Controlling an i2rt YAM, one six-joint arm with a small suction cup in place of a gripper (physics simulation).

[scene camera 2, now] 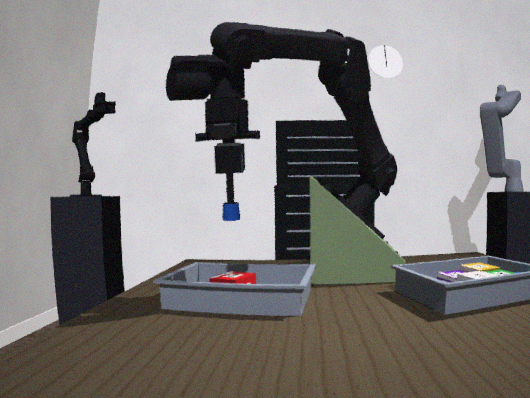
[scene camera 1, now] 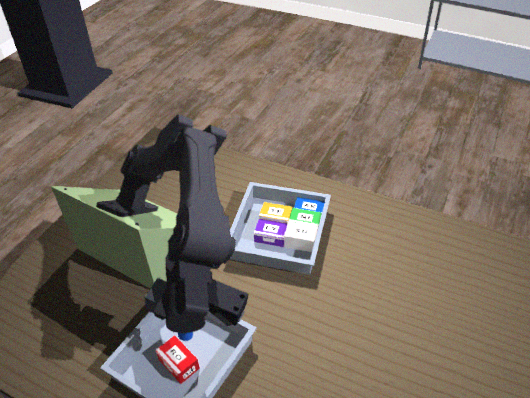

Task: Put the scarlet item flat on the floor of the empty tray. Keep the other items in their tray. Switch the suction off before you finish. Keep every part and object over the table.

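The scarlet box lies inside the left tray, label face up, apart from the tray walls. The near wall hides its lower part in scene camera 2, so its contact with the floor is not clear there. My suction cup is blue, points down and hangs well above the box, with nothing on it. The other tray holds a yellow box, a purple box, a white box, a green box and a blue box.
A green wedge-shaped stand carries the arm's base and stands behind and between the trays in scene camera 2. The wooden table's far edge runs behind the trays. Dark pedestals and a black cabinet stand beyond the table.
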